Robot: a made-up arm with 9 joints. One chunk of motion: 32 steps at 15 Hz.
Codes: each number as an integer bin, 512 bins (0 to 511) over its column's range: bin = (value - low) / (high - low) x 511, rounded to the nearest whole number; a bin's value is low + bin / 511 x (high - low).
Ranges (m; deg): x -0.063..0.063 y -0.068..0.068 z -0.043..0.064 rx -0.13..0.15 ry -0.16..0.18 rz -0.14..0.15
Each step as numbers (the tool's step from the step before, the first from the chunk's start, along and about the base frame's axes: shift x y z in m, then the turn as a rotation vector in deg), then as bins.
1 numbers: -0.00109 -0.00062 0.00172 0.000 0.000 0.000
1 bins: 251 253 214 237 240 247
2 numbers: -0.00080 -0.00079 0.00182 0.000 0.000 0.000
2 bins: 252 253 214 237 240 247
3 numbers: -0.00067 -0.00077 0.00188 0.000 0.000 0.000
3 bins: 253 253 214 237 240 247
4 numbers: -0.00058 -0.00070 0.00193 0.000 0.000 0.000
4 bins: 253 253 215 237 240 247
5 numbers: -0.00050 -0.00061 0.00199 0.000 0.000 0.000
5 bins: 253 253 215 237 240 247
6 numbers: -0.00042 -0.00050 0.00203 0.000 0.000 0.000
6 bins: 254 254 215 237 240 247
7 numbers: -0.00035 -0.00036 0.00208 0.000 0.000 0.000
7 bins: 254 254 215 237 240 247
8 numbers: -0.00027 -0.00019 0.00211 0.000 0.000 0.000
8 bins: 254 255 215 237 240 247
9 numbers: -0.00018 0.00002 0.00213 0.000 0.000 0.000
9 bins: 255 256 216 237 240 247
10 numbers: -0.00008 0.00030 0.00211 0.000 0.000 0.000
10 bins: 255 257 215 237 240 247
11 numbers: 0.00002 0.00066 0.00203 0.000 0.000 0.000
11 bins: 256 258 215 237 240 247
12 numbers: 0.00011 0.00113 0.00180 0.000 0.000 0.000
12 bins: 256 260 214 237 240 247
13 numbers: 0.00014 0.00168 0.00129 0.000 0.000 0.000
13 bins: 256 262 212 237 240 247
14 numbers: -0.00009 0.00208 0.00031 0.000 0.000 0.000
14 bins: 255 263 207 237 240 247
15 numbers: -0.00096 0.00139 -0.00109 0.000 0.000 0.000
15 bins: 252 261 200 237 240 247
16 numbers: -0.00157 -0.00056 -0.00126 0.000 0.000 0.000
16 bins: 249 253 199 237 240 247
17 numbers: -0.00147 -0.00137 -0.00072 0.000 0.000 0.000
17 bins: 250 250 202 237 240 247
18 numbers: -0.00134 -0.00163 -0.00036 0.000 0.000 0.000
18 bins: 250 249 204 237 240 247
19 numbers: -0.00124 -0.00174 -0.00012 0.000 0.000 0.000
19 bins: 250 249 205 237 240 247
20 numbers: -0.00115 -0.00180 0.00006 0.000 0.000 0.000
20 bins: 251 249 206 237 240 247
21 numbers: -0.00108 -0.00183 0.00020 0.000 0.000 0.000
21 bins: 251 249 206 237 240 247
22 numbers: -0.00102 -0.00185 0.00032 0.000 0.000 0.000
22 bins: 251 249 207 237 240 247
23 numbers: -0.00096 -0.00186 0.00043 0.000 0.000 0.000
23 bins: 252 249 207 237 240 247
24 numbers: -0.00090 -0.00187 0.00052 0.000 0.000 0.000
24 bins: 252 248 208 237 240 247
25 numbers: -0.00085 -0.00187 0.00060 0.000 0.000 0.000
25 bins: 252 248 208 237 240 247
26 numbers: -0.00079 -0.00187 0.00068 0.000 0.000 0.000
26 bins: 252 248 209 237 240 247
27 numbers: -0.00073 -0.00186 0.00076 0.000 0.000 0.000
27 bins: 253 249 209 237 240 247
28 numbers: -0.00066 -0.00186 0.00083 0.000 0.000 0.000
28 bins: 253 249 209 237 240 247
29 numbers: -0.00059 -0.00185 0.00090 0.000 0.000 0.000
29 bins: 253 249 210 237 240 247
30 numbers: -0.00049 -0.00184 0.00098 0.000 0.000 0.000
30 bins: 254 249 210 237 240 247
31 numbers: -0.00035 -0.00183 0.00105 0.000 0.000 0.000
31 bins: 254 249 210 237 240 247
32 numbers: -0.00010 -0.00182 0.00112 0.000 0.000 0.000
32 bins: 255 249 211 237 240 247
